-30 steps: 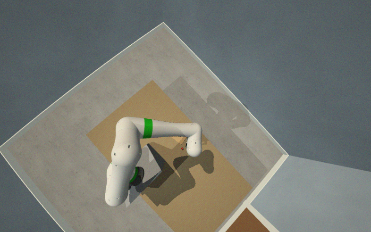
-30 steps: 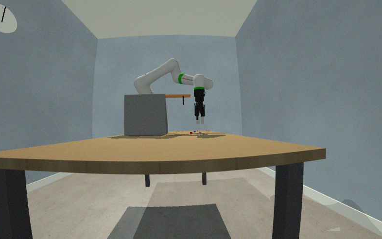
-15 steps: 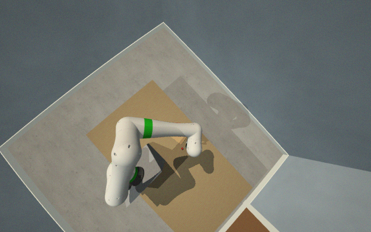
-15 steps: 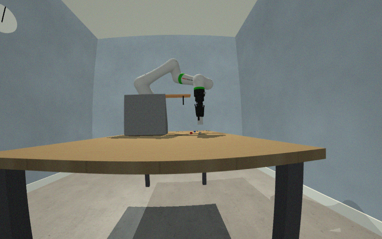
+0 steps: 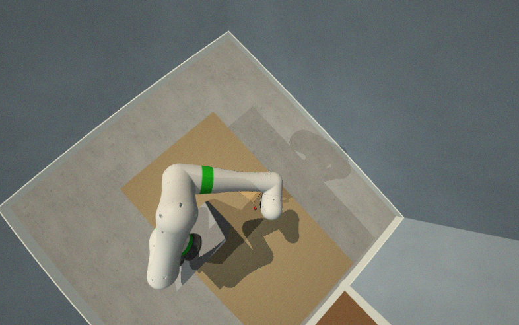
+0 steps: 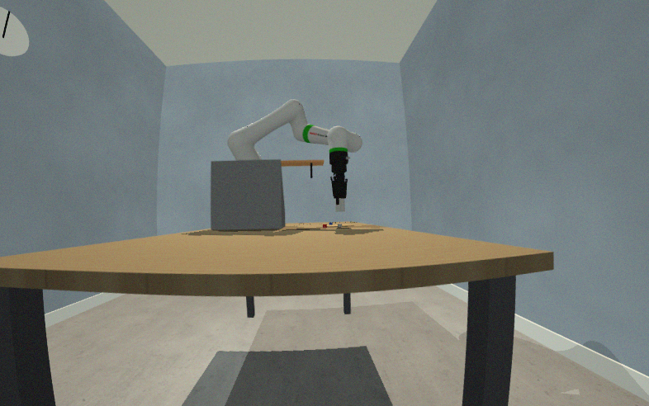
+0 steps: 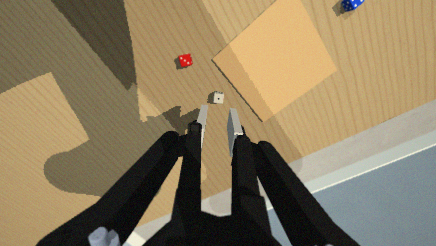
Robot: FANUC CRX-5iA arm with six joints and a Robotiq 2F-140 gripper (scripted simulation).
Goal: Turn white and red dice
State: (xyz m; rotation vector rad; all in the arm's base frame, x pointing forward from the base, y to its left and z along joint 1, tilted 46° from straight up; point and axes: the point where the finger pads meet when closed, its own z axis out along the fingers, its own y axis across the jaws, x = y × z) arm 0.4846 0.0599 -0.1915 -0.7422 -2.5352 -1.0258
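My hand is 100 mm above the white die. From my hand the other things lie so: blue die (220 mm to the left, 100 mm below, 40 mm behind); then red die (100 mm below, 80 mm behind, 10 mm to the right); then tan mat (110 mm to the left, 110 mm below, 10 mm behind).
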